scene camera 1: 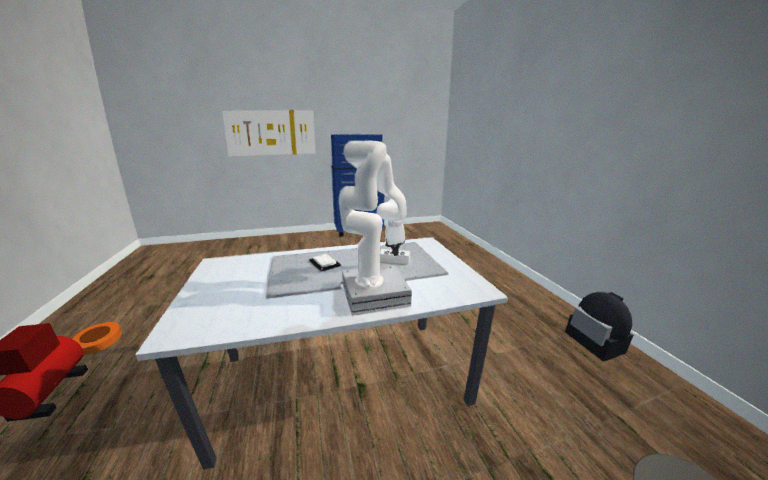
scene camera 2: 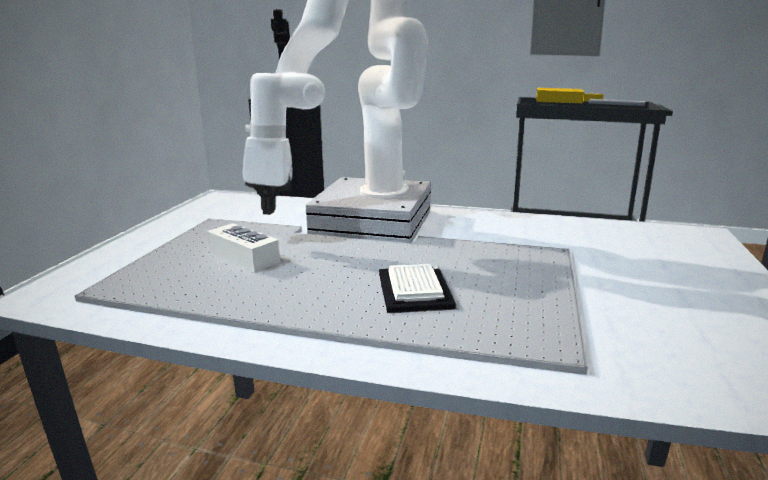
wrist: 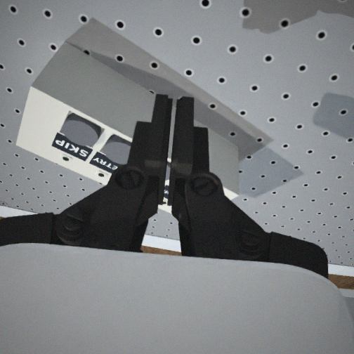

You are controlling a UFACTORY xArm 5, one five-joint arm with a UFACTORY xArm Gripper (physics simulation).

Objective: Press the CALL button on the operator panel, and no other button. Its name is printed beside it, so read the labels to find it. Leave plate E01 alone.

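Observation:
The operator panel is a cream box with a row of dark round buttons. In the wrist view the SKIP button and the partly covered RETRY button show left of the fingers. The CALL button is hidden behind the fingers; a sliver of a label shows between them. My gripper is shut and empty, pointing down, with its tips above the panel in the scene camera 2 view. A white plate lies on a black base; E01 is unreadable.
The panel and the black base stand on a grey perforated board on the white table. The arm's grey base block stands at the board's edge. The plate is well apart from the gripper.

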